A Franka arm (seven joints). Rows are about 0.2 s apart.
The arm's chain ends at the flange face. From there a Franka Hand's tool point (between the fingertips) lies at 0.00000 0.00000 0.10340 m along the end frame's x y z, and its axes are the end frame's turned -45 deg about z.
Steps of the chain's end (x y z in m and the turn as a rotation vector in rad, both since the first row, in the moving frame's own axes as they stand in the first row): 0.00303, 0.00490, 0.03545, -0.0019, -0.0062, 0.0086; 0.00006, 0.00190, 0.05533, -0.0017, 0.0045, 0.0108; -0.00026, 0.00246, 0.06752, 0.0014, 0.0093, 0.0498
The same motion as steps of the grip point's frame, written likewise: -0.00191, 0.00529, 0.03545, 0.0030, -0.0057, 0.0086; -0.00110, 0.00184, 0.05533, -0.0044, 0.0020, 0.0108; -0.00116, 0.00215, 0.06752, -0.0056, 0.0076, 0.0498
